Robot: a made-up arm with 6 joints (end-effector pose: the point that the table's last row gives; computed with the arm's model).
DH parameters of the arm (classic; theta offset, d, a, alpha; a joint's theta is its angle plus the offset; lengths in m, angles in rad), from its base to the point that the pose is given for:
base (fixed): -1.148 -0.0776 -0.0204 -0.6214
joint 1: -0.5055 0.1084 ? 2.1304
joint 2: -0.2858 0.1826 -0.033 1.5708
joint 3: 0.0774 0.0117 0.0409 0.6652
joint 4: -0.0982 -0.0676 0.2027 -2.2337
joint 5: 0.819 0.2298 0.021 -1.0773
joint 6: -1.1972 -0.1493 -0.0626 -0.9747
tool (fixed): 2.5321 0.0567 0 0
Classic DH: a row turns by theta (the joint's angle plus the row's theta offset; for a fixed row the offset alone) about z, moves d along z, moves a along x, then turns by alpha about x.
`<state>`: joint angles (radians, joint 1 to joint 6).
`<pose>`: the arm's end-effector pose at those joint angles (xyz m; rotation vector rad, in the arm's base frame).
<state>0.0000 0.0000 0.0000 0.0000 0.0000 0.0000</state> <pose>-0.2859 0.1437 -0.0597 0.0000 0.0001 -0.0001</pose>
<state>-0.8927 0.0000 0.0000 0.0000 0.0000 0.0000</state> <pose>-0.1270 0.2711 -0.2010 -0.4739 -0.2131 -0.7260</pose>
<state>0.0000 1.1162 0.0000 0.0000 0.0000 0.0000</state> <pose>-0.2859 0.3424 0.1730 -1.1162 0.0001 -0.0001</pose>
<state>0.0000 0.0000 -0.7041 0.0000 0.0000 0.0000</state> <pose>-0.0433 0.1208 -0.0598 0.0000 0.0001 0.7040</pose>
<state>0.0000 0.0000 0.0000 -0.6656 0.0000 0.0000</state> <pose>-0.1334 0.1524 0.0591 -0.4096 0.0319 0.5236</pose>
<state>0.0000 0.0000 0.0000 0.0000 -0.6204 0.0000</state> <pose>-0.2859 0.1648 -0.1035 0.6204 0.0001 -0.0001</pose>
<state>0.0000 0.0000 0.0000 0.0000 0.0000 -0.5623</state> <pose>-0.3059 0.1118 -0.0381 0.2663 -0.3814 -0.3158</pose>
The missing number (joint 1, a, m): -0.4012
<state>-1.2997 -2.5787 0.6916 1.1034 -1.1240 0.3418</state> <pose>0.1333 0.4327 -0.2643 -2.3454 0.5886 0.5903</pose>
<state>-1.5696 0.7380 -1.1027 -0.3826 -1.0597 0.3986</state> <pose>0.3316 0.0679 -0.0578 -0.1692 1.0689 -0.3661</pose>
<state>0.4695 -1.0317 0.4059 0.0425 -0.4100 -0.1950</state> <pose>-0.5170 0.1788 -0.1521 1.6192 0.5490 -0.4292</pose>
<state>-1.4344 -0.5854 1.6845 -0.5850 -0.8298 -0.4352</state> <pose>0.2372 0.4961 -0.4424 0.5819 -1.6521 -2.1652</pose>
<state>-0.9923 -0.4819 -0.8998 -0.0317 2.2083 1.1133</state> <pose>0.0648 0.0667 -0.1450 -2.5523 0.8203 -1.0686</pose>
